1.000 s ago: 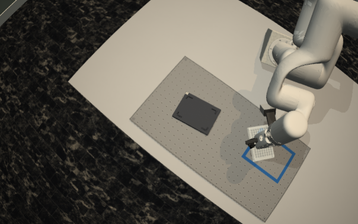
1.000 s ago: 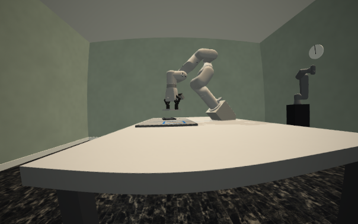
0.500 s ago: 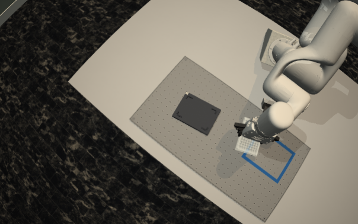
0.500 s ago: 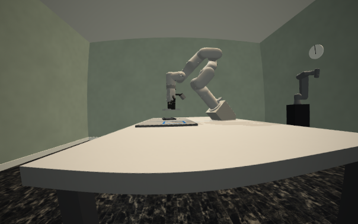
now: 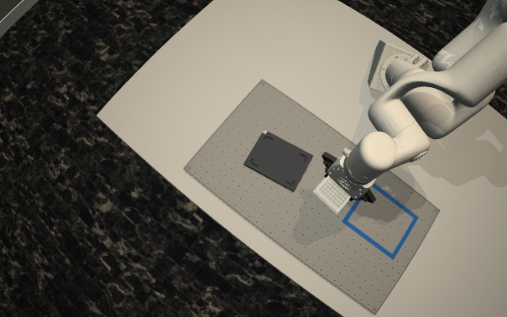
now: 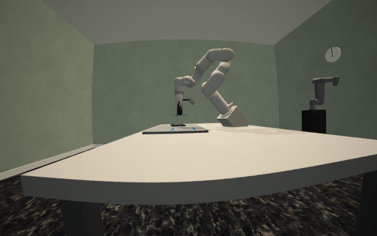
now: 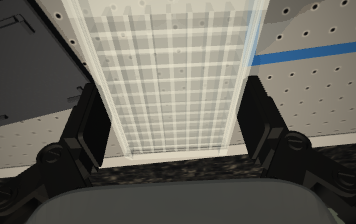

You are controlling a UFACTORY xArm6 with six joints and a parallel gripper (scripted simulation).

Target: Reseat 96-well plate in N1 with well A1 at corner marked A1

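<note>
Now: hand 170 mm to the left of the dark plate nest N1, 100 mm above it and 80 mm short of it. The rest, counted from my hand: small A1 mark: 260 mm to the right, 90 mm below, 60 mm ahead; then 96-well plate: 10 mm below.
</note>
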